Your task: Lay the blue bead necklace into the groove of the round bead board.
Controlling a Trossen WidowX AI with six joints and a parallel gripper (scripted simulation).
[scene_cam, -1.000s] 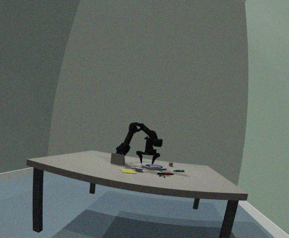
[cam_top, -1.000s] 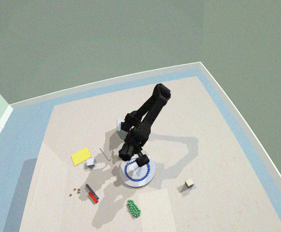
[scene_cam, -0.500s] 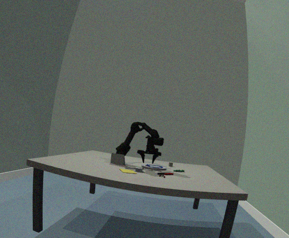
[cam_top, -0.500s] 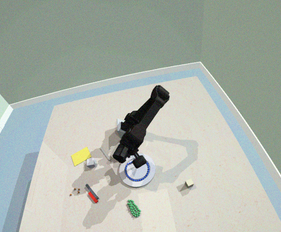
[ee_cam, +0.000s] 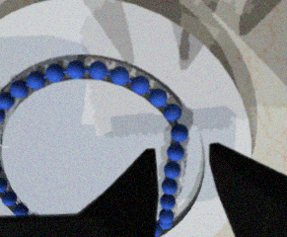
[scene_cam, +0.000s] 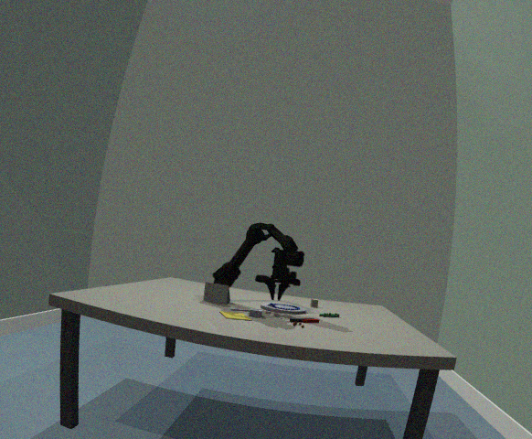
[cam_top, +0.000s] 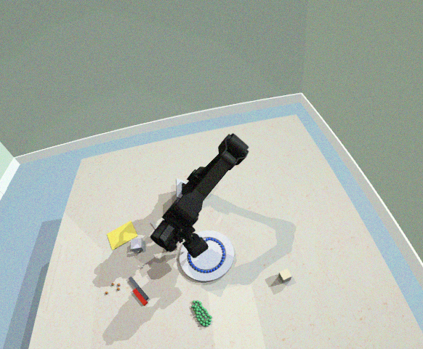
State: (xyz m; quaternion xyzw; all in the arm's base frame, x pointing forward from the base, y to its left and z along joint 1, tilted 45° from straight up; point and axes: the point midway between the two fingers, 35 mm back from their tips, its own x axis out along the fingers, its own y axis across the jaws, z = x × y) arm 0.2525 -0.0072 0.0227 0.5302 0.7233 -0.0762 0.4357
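Now: the round bead board 50 mm to the left of my gripper tip, 30 mm below it and 30 mm ahead of it. The rest, counted from my gripper tip: white cube 220 mm to the right, 40 mm behind, 30 mm below; grey tool 200 mm to the right, 160 mm ahead, 40 mm below; stick 140 mm to the right, 100 mm behind, 40 mm below.
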